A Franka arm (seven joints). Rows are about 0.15 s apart.
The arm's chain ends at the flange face. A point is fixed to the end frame.
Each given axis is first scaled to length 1.
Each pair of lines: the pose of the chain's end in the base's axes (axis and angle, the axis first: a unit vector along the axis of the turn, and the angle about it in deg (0 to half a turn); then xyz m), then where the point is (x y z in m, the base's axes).
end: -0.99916 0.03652 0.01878 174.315 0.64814 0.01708 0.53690
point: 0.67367 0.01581 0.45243
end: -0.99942 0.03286 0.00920 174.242 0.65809 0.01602 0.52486
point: 0.68527 0.01497 0.44091
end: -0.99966 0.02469 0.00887 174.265 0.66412 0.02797 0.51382
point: 0.69144 0.02734 0.42991
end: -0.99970 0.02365 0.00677 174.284 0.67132 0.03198 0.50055
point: 0.69900 0.03137 0.41676
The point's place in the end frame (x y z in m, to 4 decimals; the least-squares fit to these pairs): 0.0290 0.0076 0.0830
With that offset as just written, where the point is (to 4 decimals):
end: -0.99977 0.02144 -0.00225 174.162 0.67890 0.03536 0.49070
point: 0.7081 0.0350 0.4074
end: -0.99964 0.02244 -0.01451 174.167 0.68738 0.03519 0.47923
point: 0.7186 0.0347 0.3967
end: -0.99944 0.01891 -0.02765 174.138 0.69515 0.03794 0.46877
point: 0.7286 0.0376 0.3871
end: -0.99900 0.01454 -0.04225 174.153 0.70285 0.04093 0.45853
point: 0.7387 0.0408 0.3779
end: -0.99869 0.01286 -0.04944 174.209 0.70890 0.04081 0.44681
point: 0.7459 0.0406 0.3667
